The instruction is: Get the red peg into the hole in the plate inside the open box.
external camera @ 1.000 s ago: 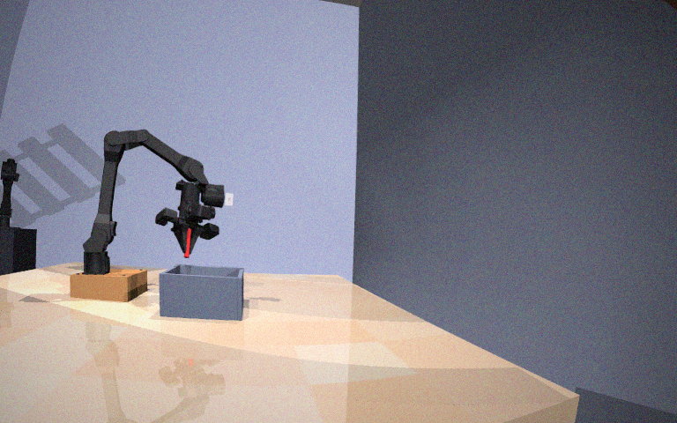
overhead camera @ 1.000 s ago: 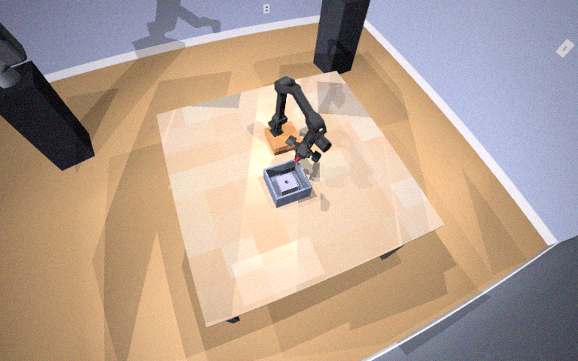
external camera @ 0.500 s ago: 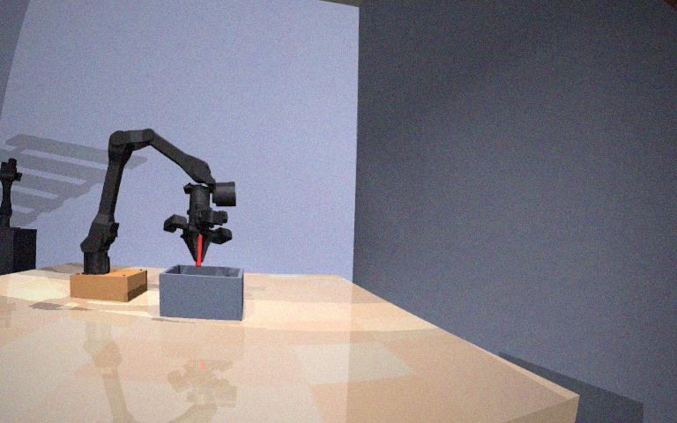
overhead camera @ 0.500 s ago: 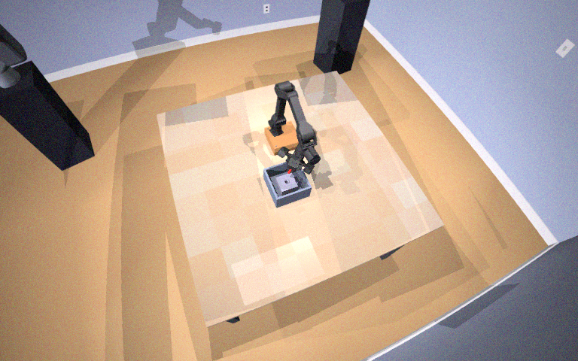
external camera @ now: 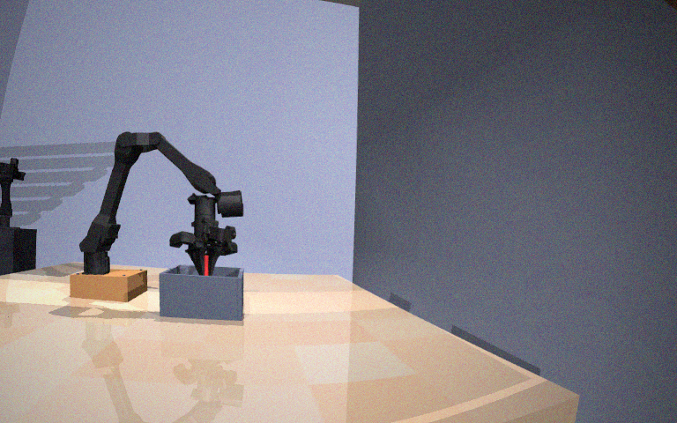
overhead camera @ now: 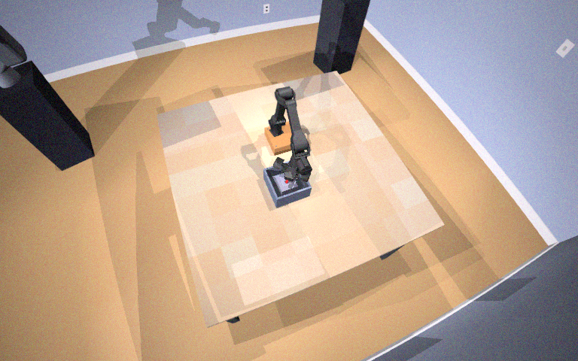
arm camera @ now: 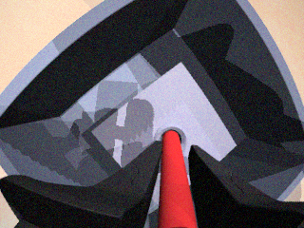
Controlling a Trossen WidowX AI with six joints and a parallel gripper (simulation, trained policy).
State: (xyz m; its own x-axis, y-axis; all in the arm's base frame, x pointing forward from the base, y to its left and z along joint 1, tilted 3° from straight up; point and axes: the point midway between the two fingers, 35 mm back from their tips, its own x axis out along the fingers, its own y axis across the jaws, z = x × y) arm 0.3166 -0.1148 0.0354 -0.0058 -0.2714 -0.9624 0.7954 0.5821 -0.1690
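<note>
Now: gripper tip 10 mm to the right of the red peg and 20 mm below it. Also, from my gripper tip: grey-blue box (50 mm below); then grey plate (30 mm below).
</note>
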